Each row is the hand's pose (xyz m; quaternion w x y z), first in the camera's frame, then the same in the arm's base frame.
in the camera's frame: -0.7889 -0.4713 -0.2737 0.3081 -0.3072 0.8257 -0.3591
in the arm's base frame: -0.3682 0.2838 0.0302 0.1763 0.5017 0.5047 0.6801
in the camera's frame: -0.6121 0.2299 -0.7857 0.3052 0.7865 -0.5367 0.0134
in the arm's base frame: 0.1449 -0.3199 0.4270 0.7014 -0.1890 0.2732 0.6306
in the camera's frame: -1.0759 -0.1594 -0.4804 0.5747 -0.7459 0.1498 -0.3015
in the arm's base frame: -0.4520 0.0007 0.3980 0.6563 0.5253 0.5412 -0.0209
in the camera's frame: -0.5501 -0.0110 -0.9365 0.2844 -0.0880 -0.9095 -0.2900
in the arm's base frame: 0.2519 -0.0561 0.4865 0.0536 -0.0167 0.2469 -0.9674
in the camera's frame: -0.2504 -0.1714 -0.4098 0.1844 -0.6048 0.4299 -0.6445
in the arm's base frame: 0.1851 0.0263 -0.1313 0.3811 0.2340 0.8309 0.3309
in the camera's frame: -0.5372 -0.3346 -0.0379 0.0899 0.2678 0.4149 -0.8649
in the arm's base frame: -0.2772 0.1186 -0.2893 0.5208 -0.1946 -0.7772 -0.2949
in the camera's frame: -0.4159 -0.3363 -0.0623 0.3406 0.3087 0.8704 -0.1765
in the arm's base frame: -0.1642 0.1279 -0.3387 0.3550 -0.5977 -0.1529 -0.7024
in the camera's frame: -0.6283 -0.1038 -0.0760 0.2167 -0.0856 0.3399 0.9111
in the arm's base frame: -0.3038 -0.1057 -0.1797 0.3542 0.3360 -0.8084 0.3287
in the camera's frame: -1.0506 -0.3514 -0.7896 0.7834 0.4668 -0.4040 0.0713
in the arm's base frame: -0.2809 0.2407 0.6130 0.3504 -0.6623 0.2053 0.6296
